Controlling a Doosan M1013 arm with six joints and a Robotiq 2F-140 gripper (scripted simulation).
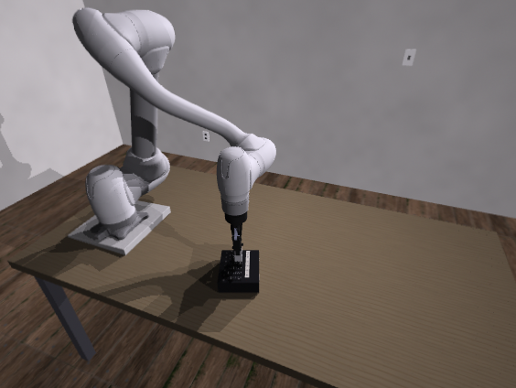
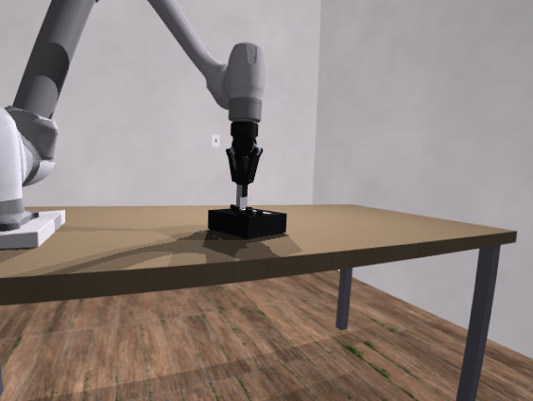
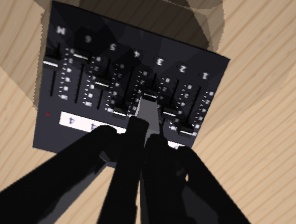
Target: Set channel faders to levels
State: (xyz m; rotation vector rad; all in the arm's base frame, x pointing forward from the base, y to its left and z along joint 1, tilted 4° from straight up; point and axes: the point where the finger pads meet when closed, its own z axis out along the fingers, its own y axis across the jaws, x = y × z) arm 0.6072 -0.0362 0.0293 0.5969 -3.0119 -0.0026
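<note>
Right now the channel 3 fader cap is 20 mm behind my hand, 10 mm to the right of it and 30 mm below it. The rest, counted from my hand: channel 5 fader cap 50 mm to the right, 30 mm below; then channel 1 fader cap 10 mm behind, 40 mm to the left, 30 mm below; then channel 4 fader cap 10 mm ahead, 20 mm to the right, 30 mm below.
</note>
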